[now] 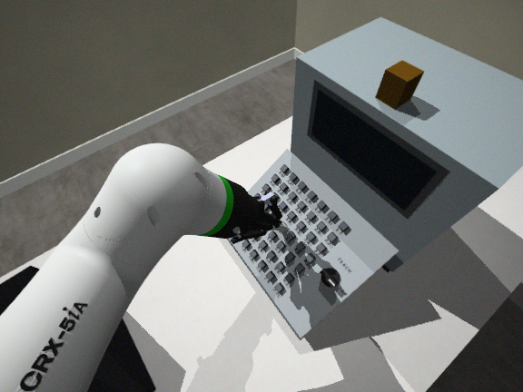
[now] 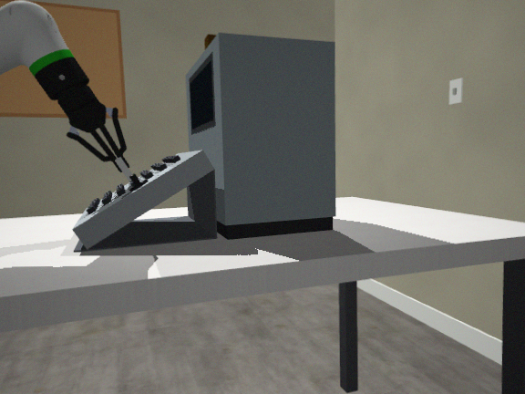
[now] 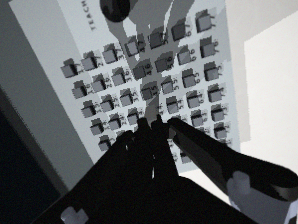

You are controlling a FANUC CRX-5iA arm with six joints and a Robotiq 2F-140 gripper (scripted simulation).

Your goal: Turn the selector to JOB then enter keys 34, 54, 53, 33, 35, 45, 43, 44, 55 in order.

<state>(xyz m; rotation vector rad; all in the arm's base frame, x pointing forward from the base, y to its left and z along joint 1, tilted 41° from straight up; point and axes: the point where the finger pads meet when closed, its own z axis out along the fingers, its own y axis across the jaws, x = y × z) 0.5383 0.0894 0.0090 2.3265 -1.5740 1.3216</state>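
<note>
My hand is 40 mm short of the key, 40 mm to the right of it and 10 mm above it. From my hand the other things lie so: selector knob: 40 mm ahead, 160 mm to the right, 20 mm below; sloped keypad: 50 mm ahead, 40 mm to the right, 60 mm below.
</note>
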